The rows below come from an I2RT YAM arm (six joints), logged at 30 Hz.
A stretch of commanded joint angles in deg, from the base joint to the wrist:
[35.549, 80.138, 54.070, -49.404, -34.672, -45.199]
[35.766, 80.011, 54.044, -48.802, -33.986, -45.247]
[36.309, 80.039, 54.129, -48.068, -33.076, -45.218]
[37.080, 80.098, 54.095, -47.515, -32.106, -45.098]
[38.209, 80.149, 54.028, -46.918, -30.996, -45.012]
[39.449, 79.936, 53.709, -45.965, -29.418, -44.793]
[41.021, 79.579, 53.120, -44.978, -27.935, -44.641]
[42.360, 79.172, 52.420, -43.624, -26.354, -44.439]
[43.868, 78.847, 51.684, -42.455, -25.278, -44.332]
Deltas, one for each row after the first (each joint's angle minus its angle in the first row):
[0.217, -0.127, -0.026, 0.602, 0.686, -0.048]
[0.760, -0.099, 0.059, 1.336, 1.596, -0.019]
[1.531, -0.040, 0.025, 1.889, 2.566, 0.101]
[2.660, 0.011, -0.042, 2.486, 3.676, 0.187]
[3.900, -0.202, -0.361, 3.439, 5.254, 0.406]
[5.472, -0.559, -0.950, 4.426, 6.737, 0.558]
[6.811, -0.966, -1.650, 5.780, 8.318, 0.760]
[8.319, -1.291, -2.386, 6.949, 9.394, 0.867]

